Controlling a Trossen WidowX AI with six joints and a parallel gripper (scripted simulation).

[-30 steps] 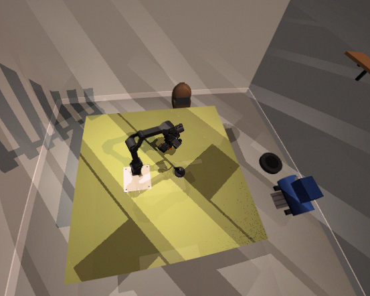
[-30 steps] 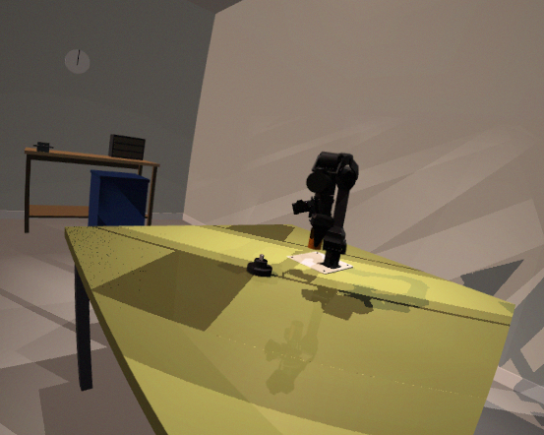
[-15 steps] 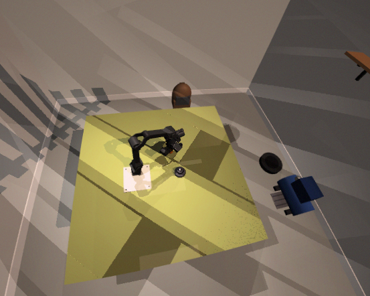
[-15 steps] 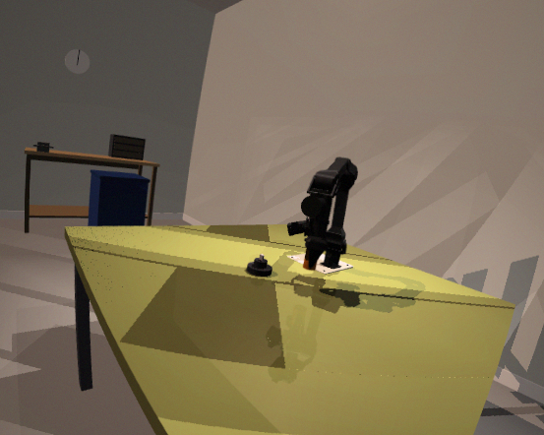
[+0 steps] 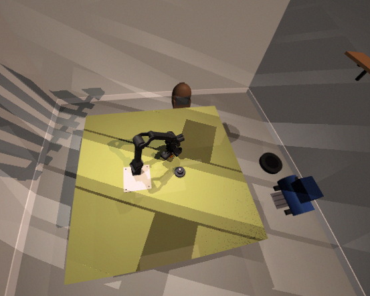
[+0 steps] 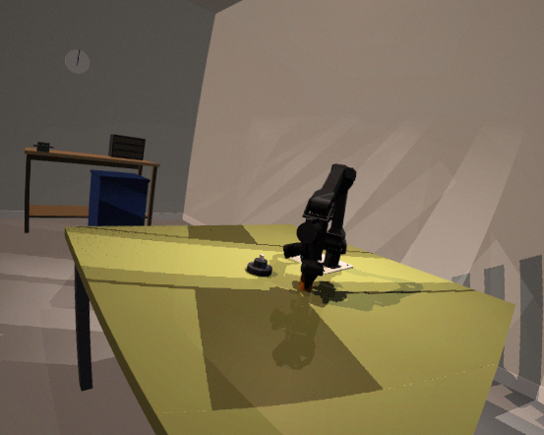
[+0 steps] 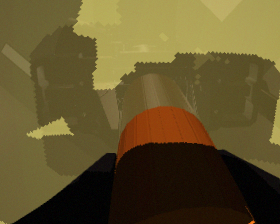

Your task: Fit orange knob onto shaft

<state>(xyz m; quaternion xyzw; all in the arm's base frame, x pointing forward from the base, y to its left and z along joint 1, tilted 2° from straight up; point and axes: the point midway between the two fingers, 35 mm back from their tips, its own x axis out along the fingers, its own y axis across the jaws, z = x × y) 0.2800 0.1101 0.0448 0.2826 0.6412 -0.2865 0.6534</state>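
The orange knob is 3 cm above my gripper tip. Round my gripper tip: round black pedestal 5 cm ahead, 16 cm to the right, 2 cm above.
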